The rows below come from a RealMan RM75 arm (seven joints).
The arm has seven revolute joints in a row. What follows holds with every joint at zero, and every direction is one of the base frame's.
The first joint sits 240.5 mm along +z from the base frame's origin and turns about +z.
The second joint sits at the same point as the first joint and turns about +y.
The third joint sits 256 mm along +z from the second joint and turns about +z.
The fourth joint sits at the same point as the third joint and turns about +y.
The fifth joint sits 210 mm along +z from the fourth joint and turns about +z.
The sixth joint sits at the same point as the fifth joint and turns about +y.
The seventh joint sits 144 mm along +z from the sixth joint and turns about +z.
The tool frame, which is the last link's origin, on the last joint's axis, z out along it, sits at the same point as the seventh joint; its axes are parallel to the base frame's.
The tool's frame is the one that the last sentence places.
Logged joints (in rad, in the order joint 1, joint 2, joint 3, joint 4, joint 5, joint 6, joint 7), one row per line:
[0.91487, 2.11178, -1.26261, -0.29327, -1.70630, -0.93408, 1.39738]
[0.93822, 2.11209, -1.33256, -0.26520, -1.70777, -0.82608, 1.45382]
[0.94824, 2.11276, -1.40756, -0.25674, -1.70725, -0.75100, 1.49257]
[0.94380, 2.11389, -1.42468, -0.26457, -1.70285, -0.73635, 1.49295]
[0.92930, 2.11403, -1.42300, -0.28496, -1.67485, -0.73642, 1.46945]
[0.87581, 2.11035, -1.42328, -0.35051, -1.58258, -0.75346, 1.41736]
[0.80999, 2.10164, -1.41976, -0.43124, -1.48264, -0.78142, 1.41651]
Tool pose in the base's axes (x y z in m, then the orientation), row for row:
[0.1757, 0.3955, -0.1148, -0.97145, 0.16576, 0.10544, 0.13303]
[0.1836, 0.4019, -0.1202, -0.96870, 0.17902, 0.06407, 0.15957]
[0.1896, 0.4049, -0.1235, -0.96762, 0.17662, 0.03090, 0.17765]
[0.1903, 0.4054, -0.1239, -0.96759, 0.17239, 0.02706, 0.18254]
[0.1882, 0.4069, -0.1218, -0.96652, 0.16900, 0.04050, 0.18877]
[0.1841, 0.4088, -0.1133, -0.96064, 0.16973, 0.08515, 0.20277]
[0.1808, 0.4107, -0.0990, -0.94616, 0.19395, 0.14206, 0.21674]
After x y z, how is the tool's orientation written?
As a quaternion, x y z w.
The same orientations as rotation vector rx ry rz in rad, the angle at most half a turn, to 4 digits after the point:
[-2.8177, 0.4808, 0.3058]
[-2.7683, 0.5116, 0.1831]
[-2.7378, 0.4997, 0.0874]
[-2.7304, 0.4865, 0.0764]
[-2.7182, 0.4753, 0.1139]
[-2.6813, 0.4738, 0.2377]
[-2.6213, 0.5373, 0.3936]

